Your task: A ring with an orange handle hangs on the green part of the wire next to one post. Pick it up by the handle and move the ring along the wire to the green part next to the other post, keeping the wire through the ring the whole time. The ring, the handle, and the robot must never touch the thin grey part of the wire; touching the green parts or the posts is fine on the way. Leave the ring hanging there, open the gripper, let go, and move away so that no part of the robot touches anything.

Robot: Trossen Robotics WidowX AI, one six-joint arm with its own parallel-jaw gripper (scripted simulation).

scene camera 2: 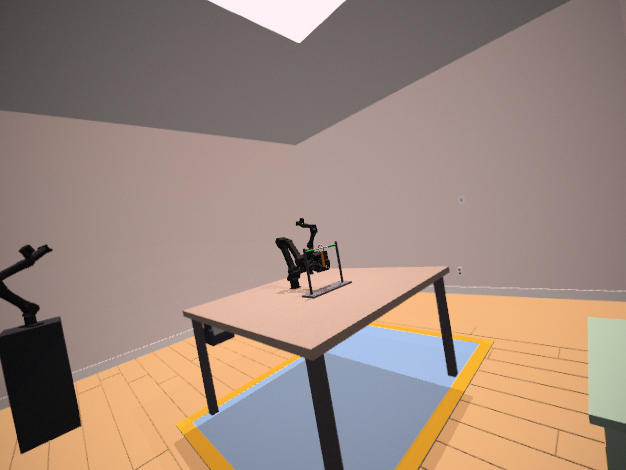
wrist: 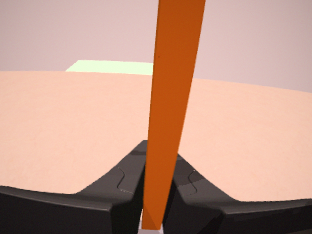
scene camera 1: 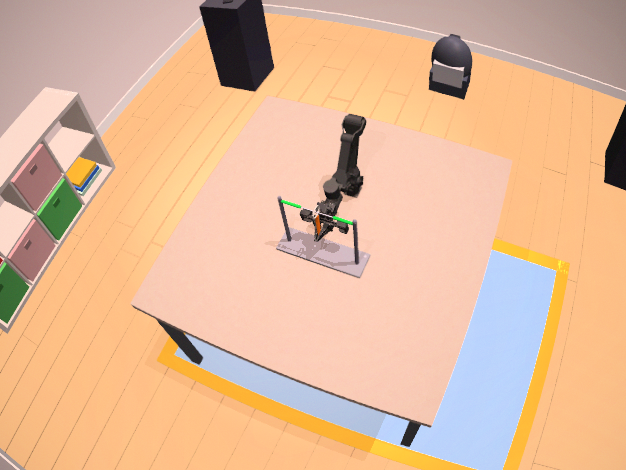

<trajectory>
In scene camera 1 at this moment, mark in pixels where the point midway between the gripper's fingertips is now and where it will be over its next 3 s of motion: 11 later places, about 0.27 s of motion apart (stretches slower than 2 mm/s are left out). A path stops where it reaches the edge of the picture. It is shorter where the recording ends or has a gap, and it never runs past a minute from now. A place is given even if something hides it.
My gripper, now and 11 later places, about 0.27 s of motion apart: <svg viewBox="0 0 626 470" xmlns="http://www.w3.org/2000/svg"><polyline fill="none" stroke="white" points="315,241 317,241 319,242 321,243 323,243 325,244 327,245 329,246 331,246 333,247 335,248 336,249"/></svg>
</trajectory>
